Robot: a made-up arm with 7 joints. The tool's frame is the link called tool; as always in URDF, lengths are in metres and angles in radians.
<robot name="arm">
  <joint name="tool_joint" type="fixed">
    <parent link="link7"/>
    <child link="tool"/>
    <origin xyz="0 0 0"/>
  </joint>
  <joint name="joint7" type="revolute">
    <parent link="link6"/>
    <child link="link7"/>
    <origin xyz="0 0 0"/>
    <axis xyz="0 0 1"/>
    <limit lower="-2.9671" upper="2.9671"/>
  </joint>
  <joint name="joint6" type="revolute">
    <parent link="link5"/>
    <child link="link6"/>
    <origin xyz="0 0 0"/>
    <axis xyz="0 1 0"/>
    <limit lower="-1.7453" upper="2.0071"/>
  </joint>
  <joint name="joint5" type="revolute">
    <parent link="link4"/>
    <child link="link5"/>
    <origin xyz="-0.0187 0 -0.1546"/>
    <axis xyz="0 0 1"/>
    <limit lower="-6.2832" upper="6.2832"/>
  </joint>
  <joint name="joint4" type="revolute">
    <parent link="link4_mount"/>
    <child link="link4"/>
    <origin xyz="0.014 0 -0.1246"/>
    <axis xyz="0 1 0"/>
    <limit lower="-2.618" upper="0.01"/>
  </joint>
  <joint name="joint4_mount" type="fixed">
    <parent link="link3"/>
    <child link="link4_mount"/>
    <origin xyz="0.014 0 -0.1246"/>
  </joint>
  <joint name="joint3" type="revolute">
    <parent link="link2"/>
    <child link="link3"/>
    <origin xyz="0 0 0"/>
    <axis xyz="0 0 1"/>
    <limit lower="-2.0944" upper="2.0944"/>
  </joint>
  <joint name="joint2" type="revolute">
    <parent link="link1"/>
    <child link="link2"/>
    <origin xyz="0 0 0"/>
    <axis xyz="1 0 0"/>
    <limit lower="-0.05" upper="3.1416"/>
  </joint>
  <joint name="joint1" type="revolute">
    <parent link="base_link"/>
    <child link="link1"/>
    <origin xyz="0 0 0"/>
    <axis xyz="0 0.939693 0.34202"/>
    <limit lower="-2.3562" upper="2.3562"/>
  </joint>
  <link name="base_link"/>
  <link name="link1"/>
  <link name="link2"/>
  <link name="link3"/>
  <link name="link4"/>
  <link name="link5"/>
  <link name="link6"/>
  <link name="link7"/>
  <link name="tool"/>
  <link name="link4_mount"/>
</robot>
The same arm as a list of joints. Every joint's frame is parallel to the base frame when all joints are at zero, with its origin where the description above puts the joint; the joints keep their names.
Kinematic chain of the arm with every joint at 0, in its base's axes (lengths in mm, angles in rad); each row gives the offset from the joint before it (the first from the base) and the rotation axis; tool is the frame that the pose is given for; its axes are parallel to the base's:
joint1: xyz 0.0 0.0 0.0 axis 0 0.9397 0.342
joint2: xyz 0.0 0.0 0.0 axis +x
joint3: xyz 0.0 0.0 0.0 axis +z
joint4: xyz 28.0 0.0 -249.2 axis +y
joint5: xyz -18.7 0.0 -154.6 axis +z
joint6: xyz 0.0 0.0 0.0 axis +y
joint7: xyz 0.0 0.0 0.0 axis +z
tool: xyz 0.0 0.0 0.0
Joint limits (rad, base to tool): -2.3562..2.3562 -0.0500..3.1416 -2.0944..2.0944 -2.6180..0.0100 -6.2832..6.2832 -1.7453..2.0071 -2.9671..2.9671

